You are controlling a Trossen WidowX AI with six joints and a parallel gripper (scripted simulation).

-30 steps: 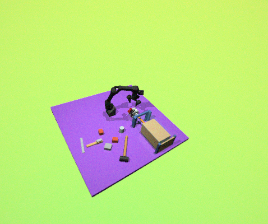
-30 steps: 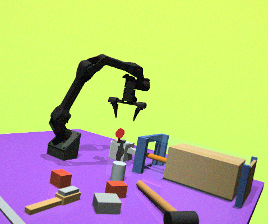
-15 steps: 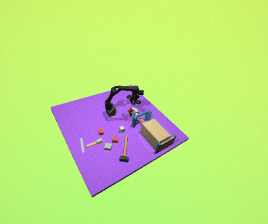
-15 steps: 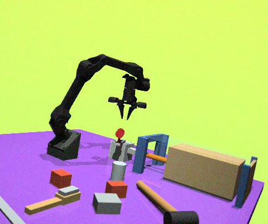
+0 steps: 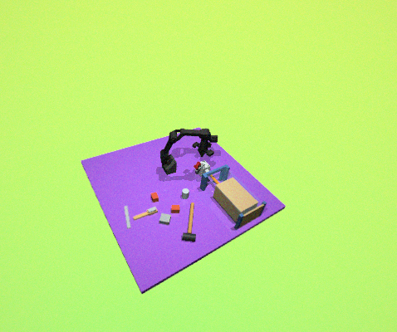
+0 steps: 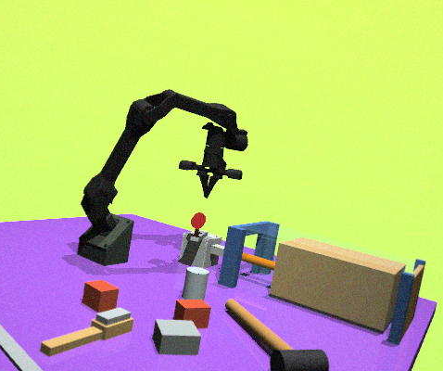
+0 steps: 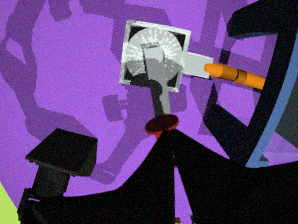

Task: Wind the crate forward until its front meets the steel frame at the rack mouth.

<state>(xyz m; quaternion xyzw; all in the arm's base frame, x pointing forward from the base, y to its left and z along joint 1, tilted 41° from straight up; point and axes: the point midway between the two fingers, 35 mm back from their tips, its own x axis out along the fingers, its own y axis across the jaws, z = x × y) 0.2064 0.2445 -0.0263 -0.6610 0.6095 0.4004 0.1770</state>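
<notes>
The red knob lies 8 cm below my gripper tip, 5 cm to the right of it and 2 cm ahead of it. Also, from my gripper tip: grey winch (18 cm below, 4 cm to the left, 3 cm behind); grey block (49 cm to the right, 28 cm ahead, 19 cm below); winch handle (11 cm below, 1 cm to the right).
</notes>
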